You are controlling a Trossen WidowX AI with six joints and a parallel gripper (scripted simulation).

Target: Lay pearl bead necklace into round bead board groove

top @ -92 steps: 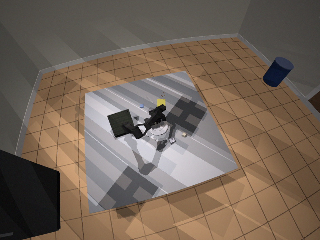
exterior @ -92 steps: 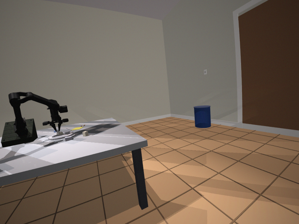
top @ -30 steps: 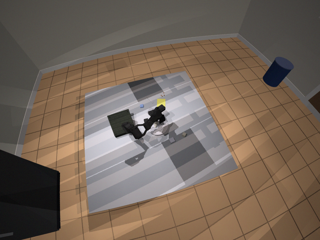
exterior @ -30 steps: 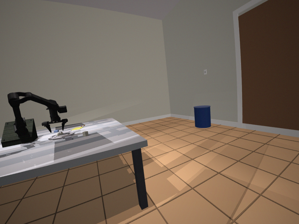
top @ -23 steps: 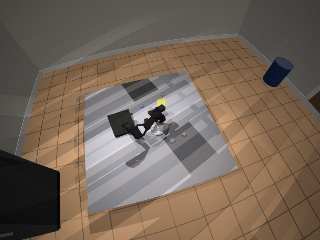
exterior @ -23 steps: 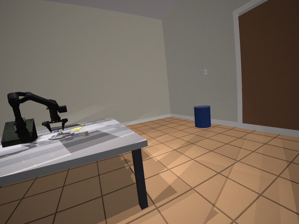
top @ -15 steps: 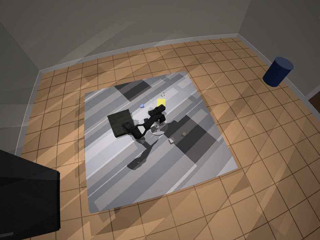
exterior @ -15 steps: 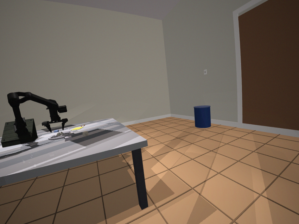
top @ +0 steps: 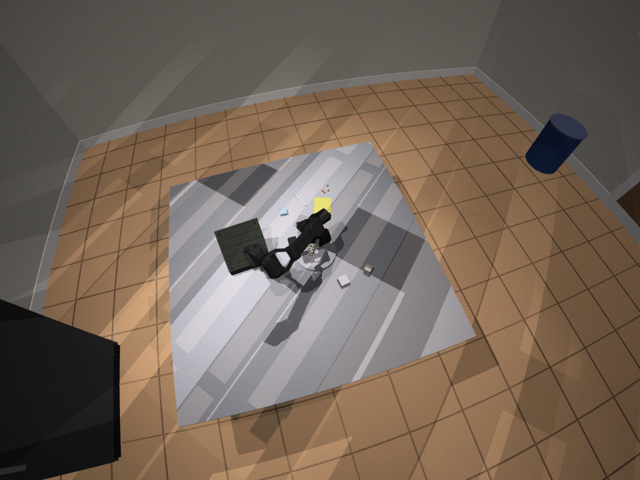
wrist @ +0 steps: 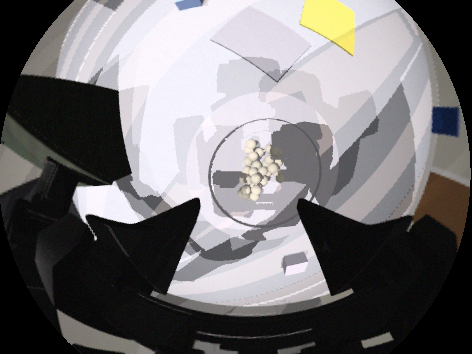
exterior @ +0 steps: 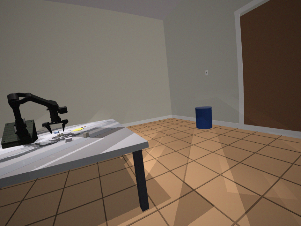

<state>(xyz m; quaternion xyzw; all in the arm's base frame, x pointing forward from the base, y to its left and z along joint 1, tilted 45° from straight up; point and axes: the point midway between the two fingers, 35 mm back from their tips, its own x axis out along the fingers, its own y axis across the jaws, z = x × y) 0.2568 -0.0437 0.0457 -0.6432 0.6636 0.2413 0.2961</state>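
Now: gripper tip 4 cm above the round bead board and 2 cm short of it. From my gripper tip the other things lie so: grey card (18 cm to the left, 5 cm below, 4 cm ahead); then beige cube (22 cm ahead, 18 cm to the right, 3 cm below); then white block (19 cm to the right, 9 cm ahead, 4 cm below).
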